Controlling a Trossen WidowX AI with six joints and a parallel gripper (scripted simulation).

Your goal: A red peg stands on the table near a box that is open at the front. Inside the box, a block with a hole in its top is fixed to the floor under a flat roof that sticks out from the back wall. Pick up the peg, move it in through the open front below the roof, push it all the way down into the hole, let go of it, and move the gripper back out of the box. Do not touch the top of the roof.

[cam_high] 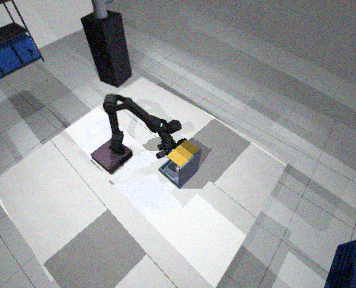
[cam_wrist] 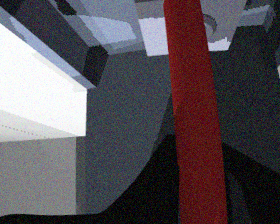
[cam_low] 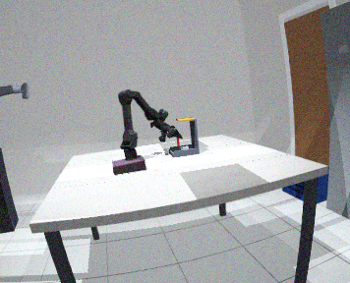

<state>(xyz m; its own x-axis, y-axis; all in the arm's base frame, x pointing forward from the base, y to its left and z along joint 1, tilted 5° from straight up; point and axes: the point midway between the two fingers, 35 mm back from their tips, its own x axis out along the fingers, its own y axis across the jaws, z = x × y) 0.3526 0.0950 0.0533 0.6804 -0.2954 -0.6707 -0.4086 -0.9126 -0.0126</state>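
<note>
Right now my gripper tip is 8 cm short of the back wall, 2 cm to the left of it and 2 cm below it. The rest, counted from my gripper tip: red peg (3 cm behind, 1 cm to the left, 1 cm below); then yellow roof (3 cm ahead, 1 cm to the right, 12 cm above).
</note>
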